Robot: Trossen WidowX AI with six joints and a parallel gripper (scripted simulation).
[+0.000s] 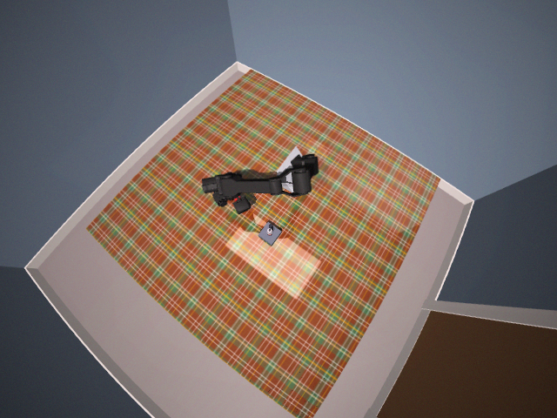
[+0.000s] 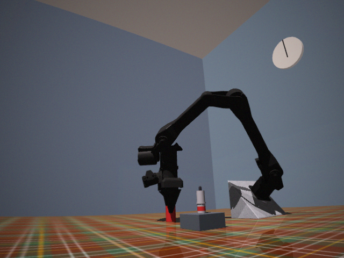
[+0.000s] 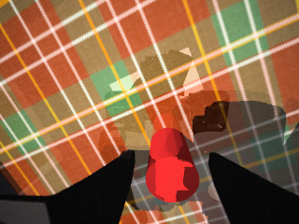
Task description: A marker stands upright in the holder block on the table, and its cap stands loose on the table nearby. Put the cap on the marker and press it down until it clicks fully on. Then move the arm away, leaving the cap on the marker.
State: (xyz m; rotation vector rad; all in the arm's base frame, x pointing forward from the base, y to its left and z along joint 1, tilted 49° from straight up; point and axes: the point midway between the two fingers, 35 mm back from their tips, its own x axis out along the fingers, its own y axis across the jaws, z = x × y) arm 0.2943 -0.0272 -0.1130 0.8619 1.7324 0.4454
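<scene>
Right now my gripper tip is right at the red marker cap.
</scene>
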